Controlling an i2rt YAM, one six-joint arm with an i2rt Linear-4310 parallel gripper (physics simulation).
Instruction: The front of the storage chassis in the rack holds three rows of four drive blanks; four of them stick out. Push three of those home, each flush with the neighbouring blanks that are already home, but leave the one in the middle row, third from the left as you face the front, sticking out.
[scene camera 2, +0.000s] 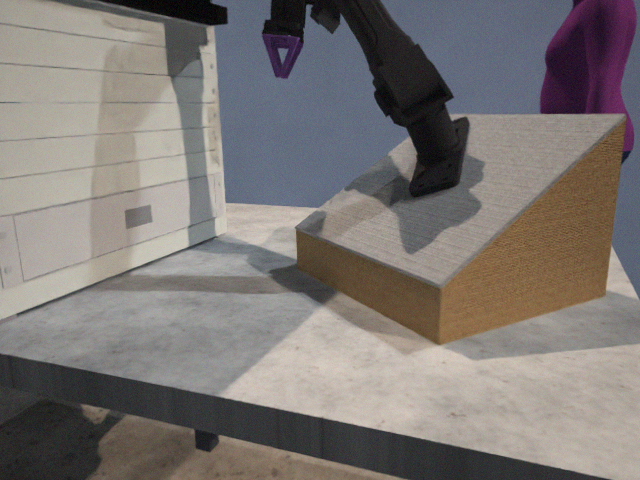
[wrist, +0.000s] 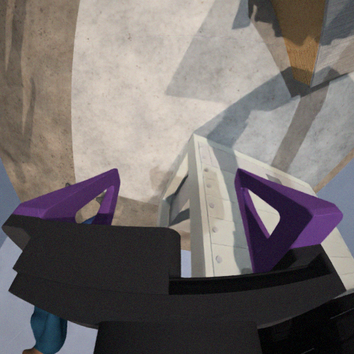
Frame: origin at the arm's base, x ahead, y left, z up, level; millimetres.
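Where they show: gripper, fingertip midpoint: (scene camera 2: 281, 78); arm's base, origin of the base link: (scene camera 2: 442, 157).
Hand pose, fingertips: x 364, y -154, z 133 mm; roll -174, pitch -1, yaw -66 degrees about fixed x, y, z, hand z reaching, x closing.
Observation:
Each offset is from my fingertips to the centre of the thing. Level surfaces: height alone.
The rack @(14 mm down, 223 mm ahead, 340 mm left) (scene camera 2: 219, 170) (wrist: 197, 225) is pale cream, with flat horizontal panels on its front, at the left in the scene view and at the lower middle and right in the wrist view. A black unit @(103 mm up, 100 mm ahead, 169 mm left) (scene camera 2: 191, 10) juts out at its top; a dark ribbed surface (wrist: 315, 330) shows at the lower right in the wrist view. Whether either is the storage chassis I cannot tell. The individual drive blanks cannot be made out in either view. My gripper (scene camera 2: 281, 76) (wrist: 177, 174) has purple fingers, spread wide open and empty. It hangs in the air to the right of the rack front in the scene view.
A wooden wedge (scene camera 2: 372, 281) (wrist: 300, 50) with a grey sloping top carries the arm's base. It stands on the pale stone-like table @(313 mm down) (scene camera 2: 336, 387) (wrist: 125, 75), right of the rack in the scene view. A purple-clad figure (scene camera 2: 589, 62) is behind it. A teal-clad figure (wrist: 50, 325) shows at lower left.

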